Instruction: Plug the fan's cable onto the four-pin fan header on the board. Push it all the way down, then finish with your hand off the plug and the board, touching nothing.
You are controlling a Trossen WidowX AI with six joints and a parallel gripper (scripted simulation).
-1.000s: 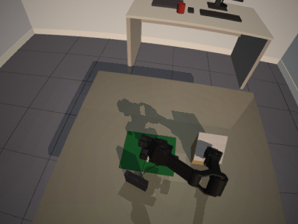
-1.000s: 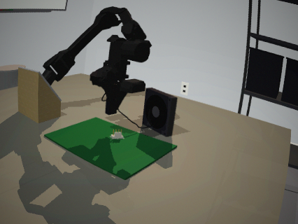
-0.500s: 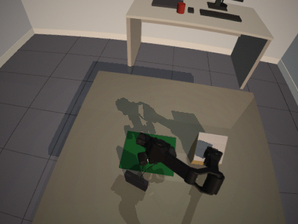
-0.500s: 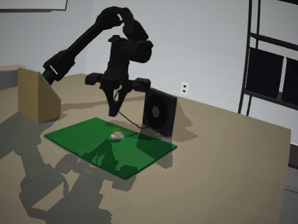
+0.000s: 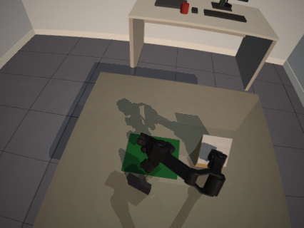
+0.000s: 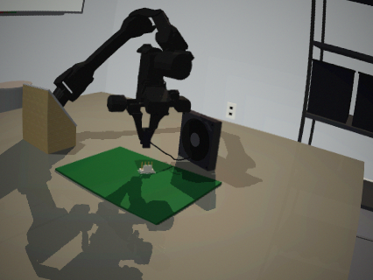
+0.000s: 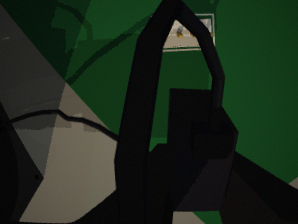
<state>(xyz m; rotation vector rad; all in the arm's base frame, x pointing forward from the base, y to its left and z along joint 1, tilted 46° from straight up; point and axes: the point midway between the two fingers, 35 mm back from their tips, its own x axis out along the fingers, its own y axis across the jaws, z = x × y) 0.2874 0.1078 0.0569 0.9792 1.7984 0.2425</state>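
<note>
Now: gripper tip 4 cm short of the green board, 7 cm to the left of it and 8 cm above it. The rest, counted from my gripper tip: black fan (5 cm ahead, 12 cm to the left, 1 cm below); then black plug (1 cm ahead, 1 cm above).
</note>
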